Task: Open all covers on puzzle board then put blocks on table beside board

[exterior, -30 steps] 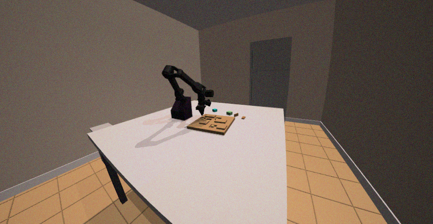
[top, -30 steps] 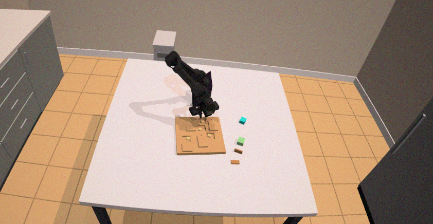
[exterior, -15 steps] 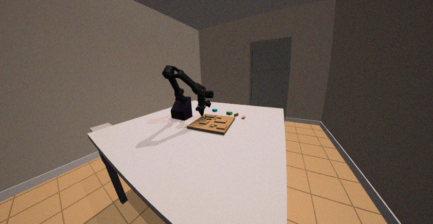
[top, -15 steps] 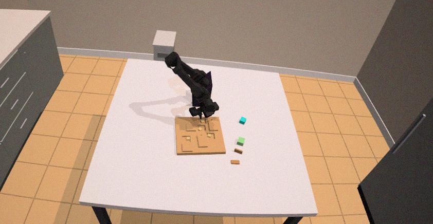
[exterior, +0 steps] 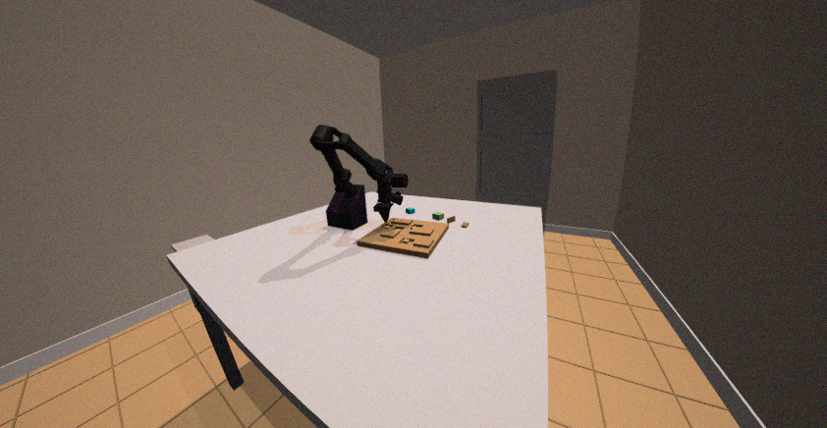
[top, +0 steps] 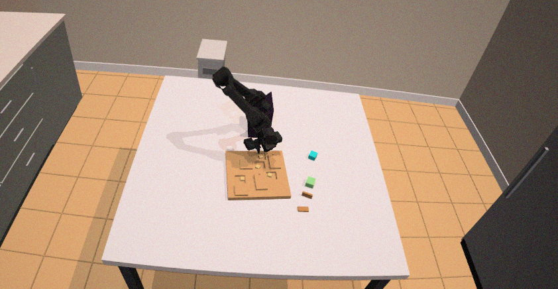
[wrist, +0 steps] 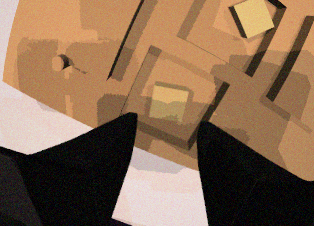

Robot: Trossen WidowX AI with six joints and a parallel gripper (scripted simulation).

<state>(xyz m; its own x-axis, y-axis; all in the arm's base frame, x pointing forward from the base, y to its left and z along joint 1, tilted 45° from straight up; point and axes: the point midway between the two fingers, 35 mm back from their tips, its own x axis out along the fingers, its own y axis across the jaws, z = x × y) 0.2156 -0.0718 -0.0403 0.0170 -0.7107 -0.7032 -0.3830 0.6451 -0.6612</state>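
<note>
Right now the cyan block is 2 cm behind my gripper tip, 28 cm to the left of it and 3 cm below it. Round my gripper tip: dark brown block 24 cm ahead, 21 cm to the left, 3 cm below; green block 16 cm ahead, 24 cm to the left, 3 cm below.
</note>
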